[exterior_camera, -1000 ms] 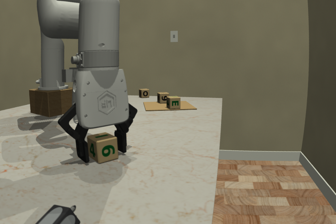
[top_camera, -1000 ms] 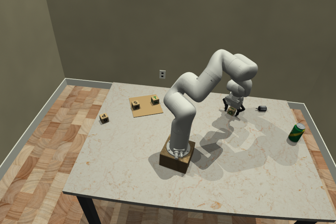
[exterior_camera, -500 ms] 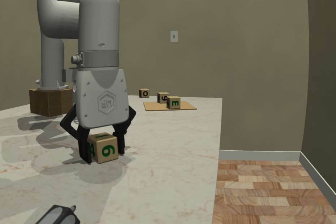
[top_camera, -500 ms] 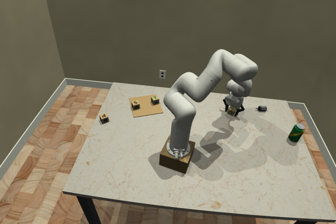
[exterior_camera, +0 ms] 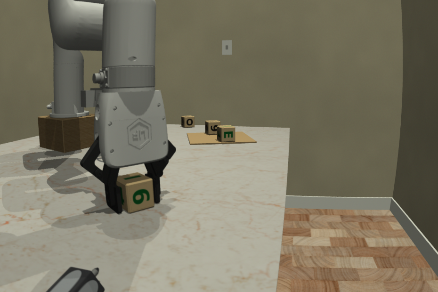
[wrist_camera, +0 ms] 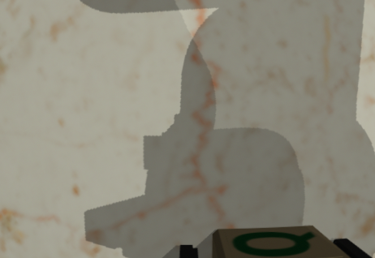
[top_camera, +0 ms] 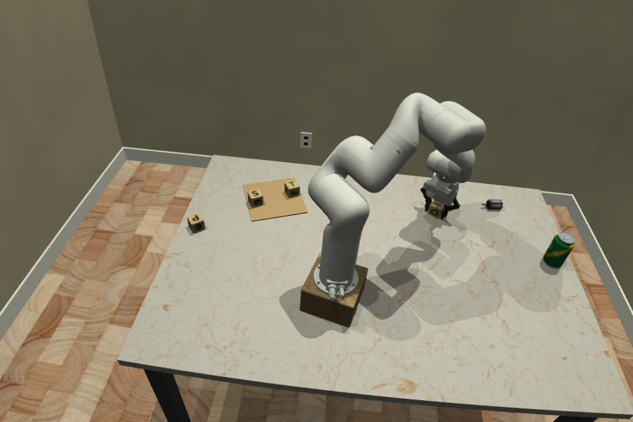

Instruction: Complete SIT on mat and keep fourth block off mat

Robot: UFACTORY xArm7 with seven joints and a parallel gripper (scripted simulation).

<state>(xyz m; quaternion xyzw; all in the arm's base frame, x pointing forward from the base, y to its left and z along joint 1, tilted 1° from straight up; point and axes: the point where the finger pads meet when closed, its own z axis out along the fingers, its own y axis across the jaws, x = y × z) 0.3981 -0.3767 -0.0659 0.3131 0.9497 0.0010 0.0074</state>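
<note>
Now: hand 30 mm short of the tan mat, 590 mm to the right of it and 20 mm above it. Also, from my hand: T block 60 mm ahead, 530 mm to the left, 10 mm above; black object 50 mm ahead, 230 mm to the right; green can 210 mm behind, 370 mm to the right, 40 mm above.
</note>
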